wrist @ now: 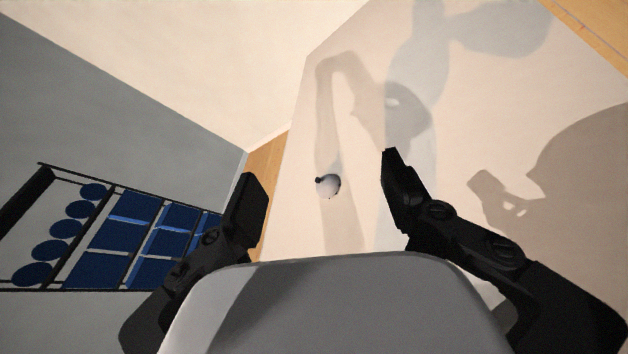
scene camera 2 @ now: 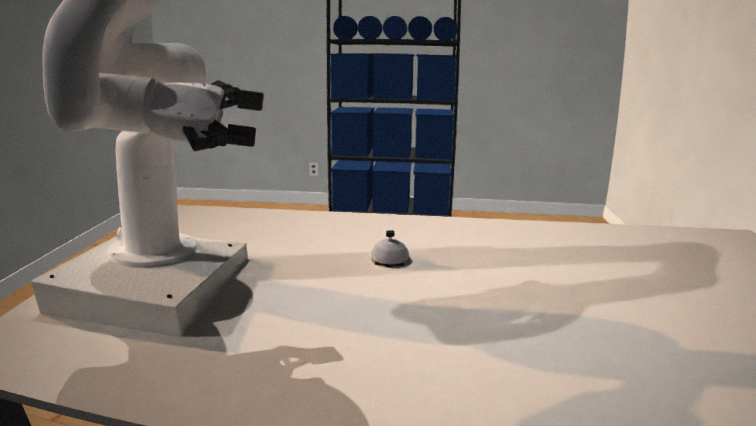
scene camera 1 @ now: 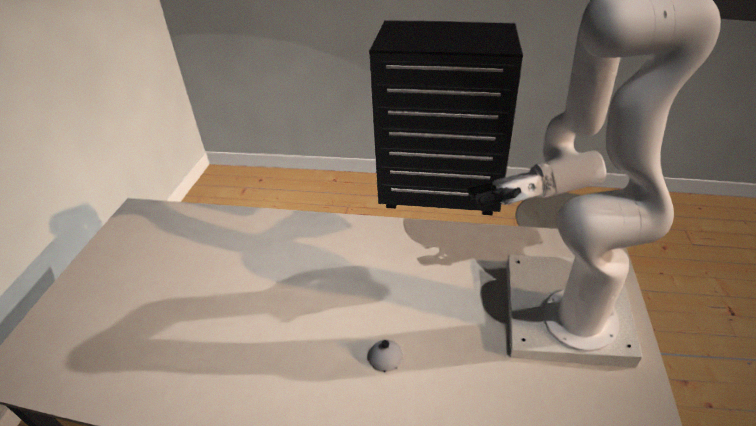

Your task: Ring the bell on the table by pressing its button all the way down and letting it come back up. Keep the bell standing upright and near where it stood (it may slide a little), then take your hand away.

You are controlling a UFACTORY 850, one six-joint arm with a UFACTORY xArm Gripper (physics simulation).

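A small grey domed bell [scene camera 1: 385,357] [scene camera 2: 389,252] [wrist: 328,186] stands upright on the table [scene camera 1: 317,399] [scene camera 2: 317,232] [wrist: 480,90]. Its black button [scene camera 1: 385,343] [scene camera 2: 390,233] [wrist: 318,179] sticks up on a short stem at the top of the dome. My gripper [scene camera 2: 259,117] [wrist: 318,175] is open and empty, with its two black fingers wide apart. It is held sideways, high above the table and well away from the bell, on the robot base's side. In scene camera 1 the black fingers show in front of the cabinet and overlap each other.
The arm's base plate [scene camera 1: 576,355] [scene camera 2: 105,312] is on the table at one end. A black drawer cabinet [scene camera 1: 447,39] stands on the floor beyond the table. A shelf rack [scene camera 2: 391,101] with blue boxes and round blue items stands behind the table. Arm shadows fall across the table.
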